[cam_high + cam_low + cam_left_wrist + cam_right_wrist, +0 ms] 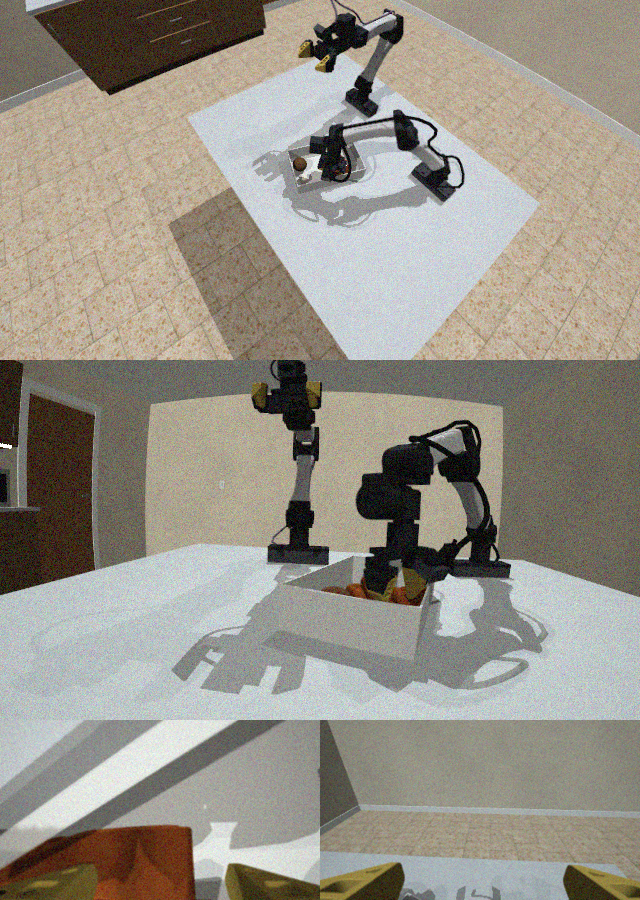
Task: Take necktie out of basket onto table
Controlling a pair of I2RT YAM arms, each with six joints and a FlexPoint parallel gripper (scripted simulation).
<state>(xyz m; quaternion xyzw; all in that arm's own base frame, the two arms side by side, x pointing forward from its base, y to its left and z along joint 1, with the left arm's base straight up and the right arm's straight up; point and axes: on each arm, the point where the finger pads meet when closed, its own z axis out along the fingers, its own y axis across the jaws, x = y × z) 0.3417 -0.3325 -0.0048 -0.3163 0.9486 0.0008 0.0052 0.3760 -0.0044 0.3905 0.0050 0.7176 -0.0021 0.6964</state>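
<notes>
Now: left hand 1 cm short of the grey basket, 4 cm to the left of it and 1 cm above it. Round my left hand: brown ball 11 cm ahead, 10 cm to the right, 1 cm above; small whitish block 13 cm ahead, 3 cm to the right, 1 cm below.
</notes>
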